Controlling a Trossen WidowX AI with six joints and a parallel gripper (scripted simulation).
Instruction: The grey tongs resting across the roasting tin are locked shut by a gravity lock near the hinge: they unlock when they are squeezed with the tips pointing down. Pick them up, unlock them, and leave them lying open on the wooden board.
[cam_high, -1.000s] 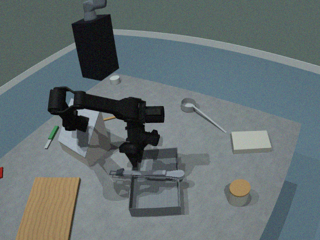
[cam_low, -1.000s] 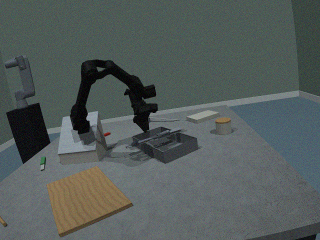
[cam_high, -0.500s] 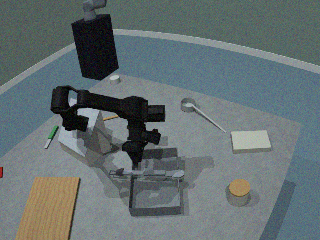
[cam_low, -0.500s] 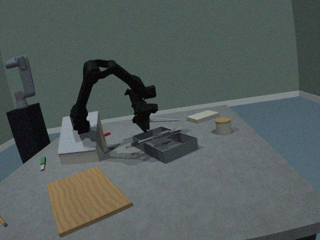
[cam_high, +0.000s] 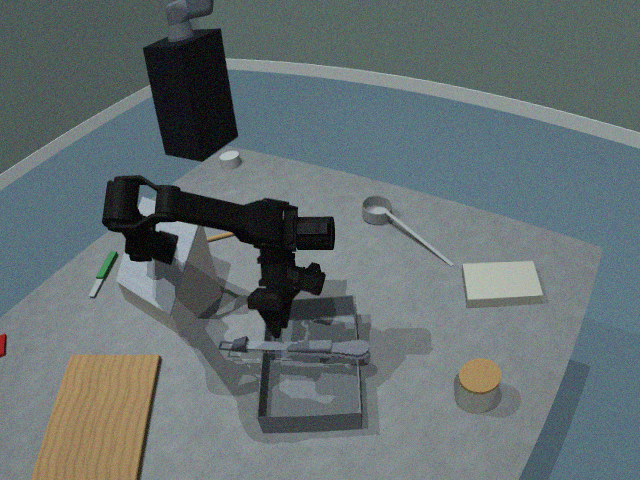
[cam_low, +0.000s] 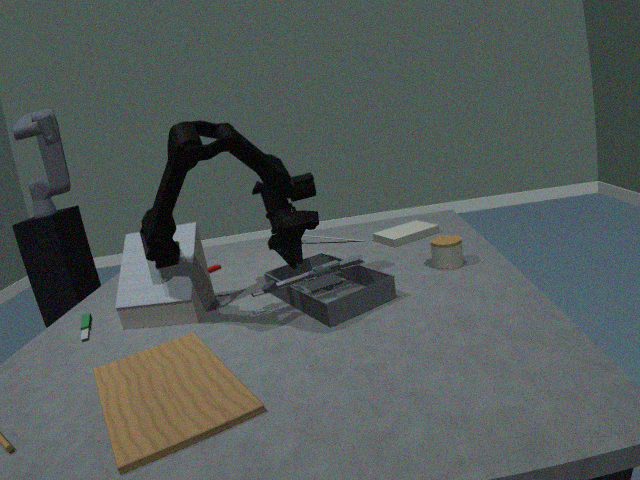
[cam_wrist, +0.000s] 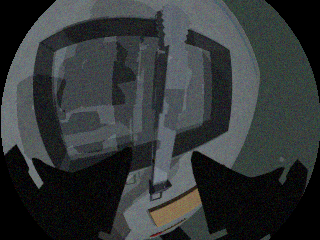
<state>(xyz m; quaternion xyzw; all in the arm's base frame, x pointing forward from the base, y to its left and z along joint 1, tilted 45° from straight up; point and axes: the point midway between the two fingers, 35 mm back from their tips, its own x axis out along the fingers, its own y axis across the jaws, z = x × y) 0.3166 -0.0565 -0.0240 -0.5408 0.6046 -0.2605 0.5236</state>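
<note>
The roasting tin lies 60 mm below my gripper tip and 60 mm ahead of it. Also, from my gripper tip: wooden board (350 mm to the right, 240 mm behind, 80 mm below); cork-lidded jar (370 mm ahead, 70 mm to the left, 50 mm below); red-tipped stick (350 mm behind, 320 mm to the left, 80 mm below).
</note>
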